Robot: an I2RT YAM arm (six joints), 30 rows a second.
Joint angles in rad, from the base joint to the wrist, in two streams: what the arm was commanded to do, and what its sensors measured. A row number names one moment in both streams.
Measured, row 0:
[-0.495 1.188 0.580 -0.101 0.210 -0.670]
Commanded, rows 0 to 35:
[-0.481 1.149 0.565 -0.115 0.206 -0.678]
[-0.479 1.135 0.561 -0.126 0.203 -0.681]
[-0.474 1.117 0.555 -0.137 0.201 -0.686]
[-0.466 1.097 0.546 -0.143 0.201 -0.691]
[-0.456 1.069 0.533 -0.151 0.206 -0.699]
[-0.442 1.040 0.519 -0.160 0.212 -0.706]
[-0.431 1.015 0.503 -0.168 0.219 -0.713]
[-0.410 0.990 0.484 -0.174 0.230 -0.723]
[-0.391 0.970 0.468 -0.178 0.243 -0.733]
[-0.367 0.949 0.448 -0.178 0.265 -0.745]
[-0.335 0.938 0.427 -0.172 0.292 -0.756]
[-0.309 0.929 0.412 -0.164 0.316 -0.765]
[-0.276 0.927 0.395 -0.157 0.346 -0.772]
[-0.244 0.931 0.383 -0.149 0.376 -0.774]
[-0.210 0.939 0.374 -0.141 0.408 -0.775]
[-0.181 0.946 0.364 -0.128 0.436 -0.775]
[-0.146 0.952 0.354 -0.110 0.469 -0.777]
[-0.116 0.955 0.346 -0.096 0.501 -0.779]
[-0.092 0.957 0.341 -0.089 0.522 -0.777]
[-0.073 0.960 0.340 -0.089 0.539 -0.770]
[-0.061 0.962 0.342 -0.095 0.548 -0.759]
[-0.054 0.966 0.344 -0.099 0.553 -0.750]
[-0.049 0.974 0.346 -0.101 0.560 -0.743]
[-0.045 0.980 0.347 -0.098 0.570 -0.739]
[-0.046 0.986 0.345 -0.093 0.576 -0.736]
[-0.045 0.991 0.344 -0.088 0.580 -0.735]
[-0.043 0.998 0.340 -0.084 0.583 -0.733]
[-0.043 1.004 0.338 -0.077 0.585 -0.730]
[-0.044 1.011 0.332 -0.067 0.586 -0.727]
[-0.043 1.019 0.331 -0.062 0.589 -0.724]
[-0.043 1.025 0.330 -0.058 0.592 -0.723]
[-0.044 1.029 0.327 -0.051 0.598 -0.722]
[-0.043 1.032 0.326 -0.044 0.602 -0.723]
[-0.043 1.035 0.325 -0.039 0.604 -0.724]
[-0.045 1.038 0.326 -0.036 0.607 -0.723]
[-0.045 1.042 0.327 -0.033 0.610 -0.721]
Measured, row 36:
[-0.052 1.031 0.339 -0.064 0.580 -0.743]
